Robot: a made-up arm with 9 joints.
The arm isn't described. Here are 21 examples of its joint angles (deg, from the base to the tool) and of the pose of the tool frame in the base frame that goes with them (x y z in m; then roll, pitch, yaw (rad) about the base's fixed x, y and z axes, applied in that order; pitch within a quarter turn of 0, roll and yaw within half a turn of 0).
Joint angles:
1: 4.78 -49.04 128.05 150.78 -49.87 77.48 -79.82 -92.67 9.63
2: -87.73 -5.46 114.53 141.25 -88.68 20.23 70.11 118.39 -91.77
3: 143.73 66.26 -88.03 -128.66 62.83 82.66 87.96 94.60 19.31
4: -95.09 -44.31 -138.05 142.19 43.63 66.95 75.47 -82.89 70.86
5: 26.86 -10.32 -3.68 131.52 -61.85 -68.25 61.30 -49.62 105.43
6: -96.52 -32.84 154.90 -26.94 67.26 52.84 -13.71 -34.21 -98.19
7: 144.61 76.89 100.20 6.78 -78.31 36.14 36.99 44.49 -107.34
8: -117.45 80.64 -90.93 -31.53 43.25 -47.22 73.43 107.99 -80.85
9: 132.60 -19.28 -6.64 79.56 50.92 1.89 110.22 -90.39 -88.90
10: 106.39 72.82 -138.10 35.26 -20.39 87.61 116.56 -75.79 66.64
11: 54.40 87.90 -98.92 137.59 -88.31 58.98 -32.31 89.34 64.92
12: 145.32 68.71 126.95 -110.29 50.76 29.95 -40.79 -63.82 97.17
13: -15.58 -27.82 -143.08 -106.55 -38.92 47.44 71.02 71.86 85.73
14: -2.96 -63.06 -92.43 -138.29 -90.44 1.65 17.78 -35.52 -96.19
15: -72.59 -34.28 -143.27 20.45 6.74 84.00 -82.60 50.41 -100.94
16: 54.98 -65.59 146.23 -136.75 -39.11 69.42 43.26 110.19 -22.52
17: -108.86 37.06 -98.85 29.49 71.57 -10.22 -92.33 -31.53 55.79
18: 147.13 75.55 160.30 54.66 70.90 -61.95 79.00 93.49 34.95
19: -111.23 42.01 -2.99 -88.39 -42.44 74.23 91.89 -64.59 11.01
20: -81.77 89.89 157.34 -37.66 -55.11 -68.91 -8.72 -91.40 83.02
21: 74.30 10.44 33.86 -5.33 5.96 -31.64 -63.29 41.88 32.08
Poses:
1: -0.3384 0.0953 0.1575 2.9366 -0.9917 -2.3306
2: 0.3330 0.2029 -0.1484 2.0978 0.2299 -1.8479
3: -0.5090 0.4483 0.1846 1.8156 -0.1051 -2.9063
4: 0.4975 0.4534 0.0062 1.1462 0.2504 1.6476
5: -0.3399 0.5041 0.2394 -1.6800 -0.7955 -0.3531
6: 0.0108 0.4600 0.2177 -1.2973 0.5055 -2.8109
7: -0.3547 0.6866 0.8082 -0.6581 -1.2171 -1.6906
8: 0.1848 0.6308 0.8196 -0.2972 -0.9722 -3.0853
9: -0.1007 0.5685 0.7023 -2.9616 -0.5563 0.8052
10: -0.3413 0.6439 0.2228 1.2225 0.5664 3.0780
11: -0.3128 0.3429 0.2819 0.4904 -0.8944 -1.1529
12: -0.1324 0.4774 0.3796 2.5545 0.8427 1.2952
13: -0.0806 0.4480 -0.0884 0.7761 0.6225 2.6371
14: -0.0771 -0.1351 0.2606 -2.5904 0.1599 -2.2041
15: -0.1317 0.5279 -0.1687 2.9813 -0.3082 1.6171
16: -0.0949 0.1681 0.4673 -2.8046 -0.7063 -1.7194
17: 0.5334 0.2210 0.2368 1.6140 0.0403 0.2312
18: -0.0019 0.5737 0.3826 1.8724 0.4702 1.9663
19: 0.3369 0.1529 0.4853 -1.7977 -0.5726 -2.1267
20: 0.1043 0.5844 0.4703 -0.2481 0.8461 -2.4603
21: 0.0099 0.2651 0.5386 0.0746 0.4557 0.3112
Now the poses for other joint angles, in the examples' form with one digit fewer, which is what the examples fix.
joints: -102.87 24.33 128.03 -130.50 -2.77 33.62 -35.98 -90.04 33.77
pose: 0.201 0.225 0.279 -2.182 0.208 -2.919
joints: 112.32 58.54 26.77 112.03 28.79 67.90 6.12 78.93 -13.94
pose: -0.200 0.271 0.734 -0.855 -0.534 0.556
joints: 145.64 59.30 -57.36 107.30 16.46 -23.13 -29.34 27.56 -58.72
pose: -0.156 0.370 0.902 -1.245 -0.506 -0.124
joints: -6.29 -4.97 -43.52 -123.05 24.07 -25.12 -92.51 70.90 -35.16
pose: 0.145 0.103 0.254 0.211 -0.671 0.775
